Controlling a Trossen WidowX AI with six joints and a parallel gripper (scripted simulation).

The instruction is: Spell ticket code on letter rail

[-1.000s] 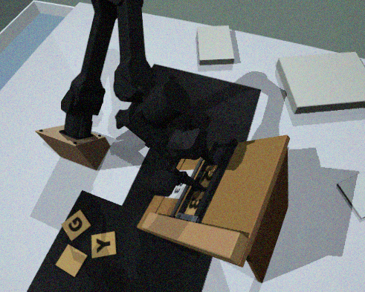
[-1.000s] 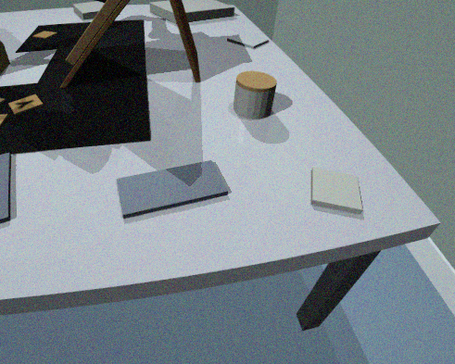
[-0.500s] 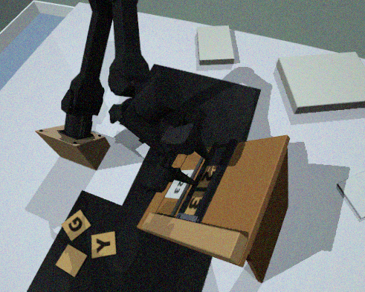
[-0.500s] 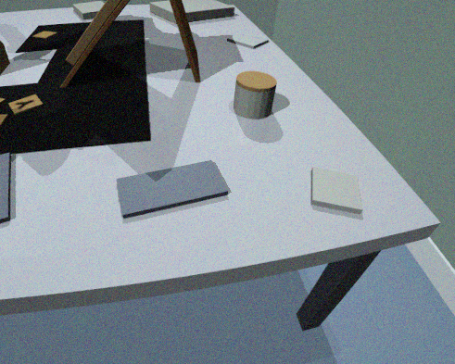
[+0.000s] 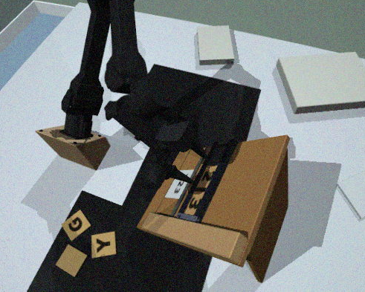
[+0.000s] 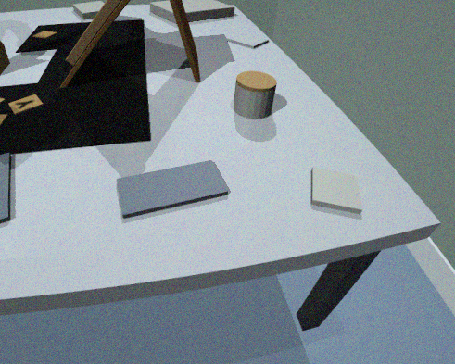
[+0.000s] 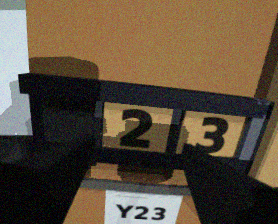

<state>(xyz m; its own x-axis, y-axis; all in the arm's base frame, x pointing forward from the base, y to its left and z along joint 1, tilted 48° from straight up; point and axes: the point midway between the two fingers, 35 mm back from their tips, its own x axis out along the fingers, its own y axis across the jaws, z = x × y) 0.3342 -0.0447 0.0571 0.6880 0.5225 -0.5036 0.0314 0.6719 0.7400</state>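
My gripper tip is now 20 mm short of the letter tile and 20 mm above it. The rest, counted from my gripper tip: white ticket: 40 mm behind, 10 mm to the right, 100 mm below; then lidded cylinder: 310 mm ahead, 260 mm to the right, 140 mm below; then blank tile: 220 mm behind, 280 mm to the right, 170 mm below.
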